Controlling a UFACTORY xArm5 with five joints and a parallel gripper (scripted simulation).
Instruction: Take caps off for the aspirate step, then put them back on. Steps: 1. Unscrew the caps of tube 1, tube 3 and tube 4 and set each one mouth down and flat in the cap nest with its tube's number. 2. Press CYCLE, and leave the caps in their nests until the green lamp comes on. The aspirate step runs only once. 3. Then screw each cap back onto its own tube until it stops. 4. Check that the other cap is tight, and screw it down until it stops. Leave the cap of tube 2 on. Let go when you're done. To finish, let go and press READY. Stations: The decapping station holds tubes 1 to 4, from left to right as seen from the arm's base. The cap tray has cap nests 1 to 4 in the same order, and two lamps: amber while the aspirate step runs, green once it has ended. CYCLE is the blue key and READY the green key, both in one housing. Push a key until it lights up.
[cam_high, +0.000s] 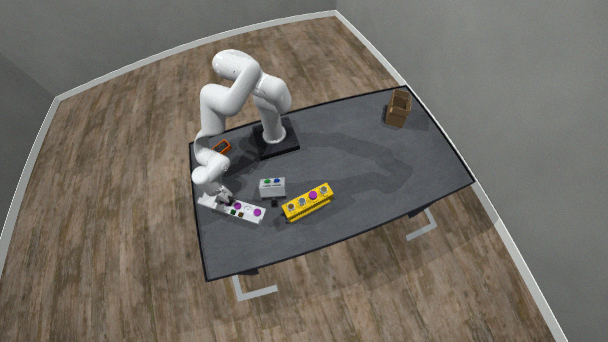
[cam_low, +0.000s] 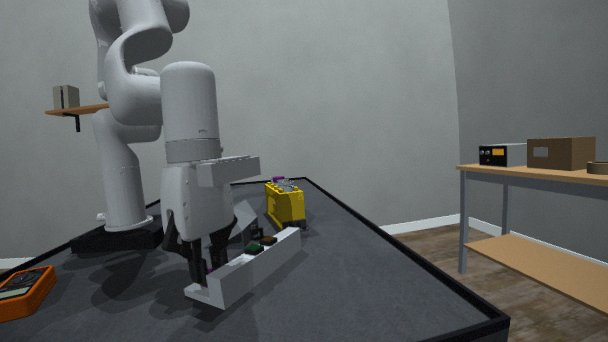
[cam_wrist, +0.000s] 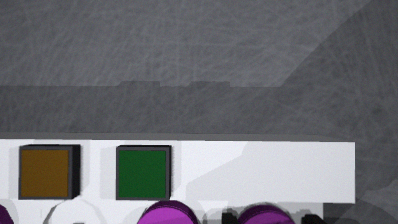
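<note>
Right now the green key is 20 mm behind my hand, 220 mm to the left of it and 20 mm above it. Also, from my hand: orange multimeter 320 mm behind, 10 mm to the left, 30 mm below; then blue key 260 mm to the left, 20 mm above; then grey key housing 10 mm ahead, 240 mm to the left, 10 mm above.
</note>
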